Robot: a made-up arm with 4 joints.
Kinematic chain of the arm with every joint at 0, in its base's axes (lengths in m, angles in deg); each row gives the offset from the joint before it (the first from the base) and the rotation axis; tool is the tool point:
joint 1: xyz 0 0 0.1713 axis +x
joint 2: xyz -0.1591 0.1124 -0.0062 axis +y
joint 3: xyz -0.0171 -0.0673 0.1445 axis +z
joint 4: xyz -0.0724 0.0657 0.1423 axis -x
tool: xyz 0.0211 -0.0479 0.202
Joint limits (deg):
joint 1: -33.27..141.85
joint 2: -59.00..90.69
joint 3: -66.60..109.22
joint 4: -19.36..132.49
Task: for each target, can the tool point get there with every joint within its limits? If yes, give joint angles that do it. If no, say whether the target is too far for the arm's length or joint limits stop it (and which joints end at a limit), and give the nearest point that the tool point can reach.
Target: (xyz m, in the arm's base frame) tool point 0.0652 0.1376 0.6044
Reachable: yes | joints 0.19 48.89 44.91 48.00
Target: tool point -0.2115 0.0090 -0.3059
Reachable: no: joint limits stop it (at a limit: joint 1, joint 3) | nearest point -0.2118 -0.1565 -0.1789 | short by 0.209 m
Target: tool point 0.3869 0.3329 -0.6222
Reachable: no: too far | nearest point 0.1956 0.1357 -0.0969 | short by 0.593 m
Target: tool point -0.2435 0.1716 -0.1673
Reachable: no: joint limits stop it (at a limit: joint 1, joint 2, joint 4) | nearest point -0.3974 0.1918 -0.0052 | short by 0.224 m
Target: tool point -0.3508 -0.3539 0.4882
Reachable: yes | joints 65.68 -12.38 11.22 25.66
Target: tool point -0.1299 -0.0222 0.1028
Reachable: no: joint limits stop it (at a limit: joint 1, joint 3, joint 4) | nearest point -0.0493 -0.1009 -0.0942 | short by 0.227 m
